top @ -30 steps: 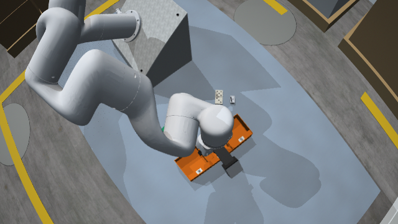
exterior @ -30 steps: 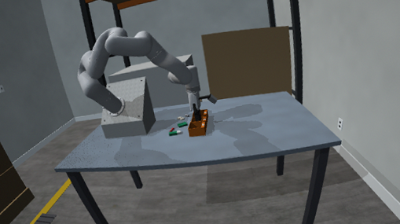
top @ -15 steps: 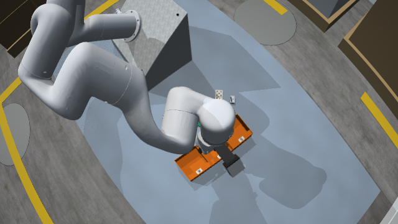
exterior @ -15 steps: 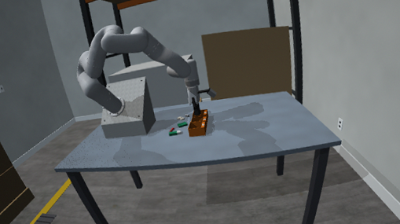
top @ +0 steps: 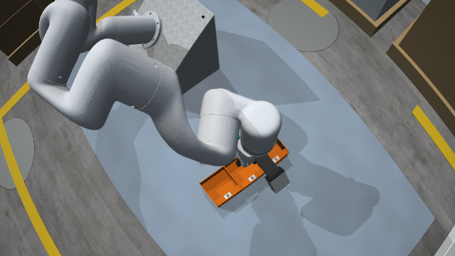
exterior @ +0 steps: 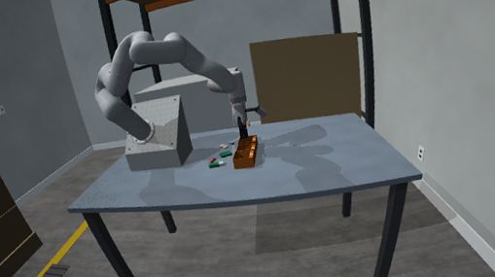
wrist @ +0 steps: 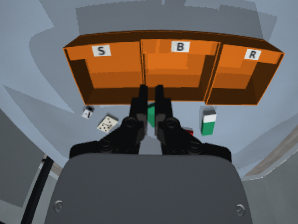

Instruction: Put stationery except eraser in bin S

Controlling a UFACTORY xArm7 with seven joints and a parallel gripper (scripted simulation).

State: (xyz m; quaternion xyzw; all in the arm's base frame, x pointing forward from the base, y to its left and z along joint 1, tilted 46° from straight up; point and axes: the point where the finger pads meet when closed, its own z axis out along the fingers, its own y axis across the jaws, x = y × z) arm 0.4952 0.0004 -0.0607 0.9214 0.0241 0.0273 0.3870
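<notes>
My hand is 10 cm past the grey sharpener, 12 cm to the right of it and 9 cm above it. The rest, counted from my hand: dotted domino 13 cm behind, 9 cm to the left, 9 cm below; then orange bin 1 cm ahead, 3 cm to the right, 7 cm below; then green block 10 cm behind, 1 cm to the right, 9 cm below.
</notes>
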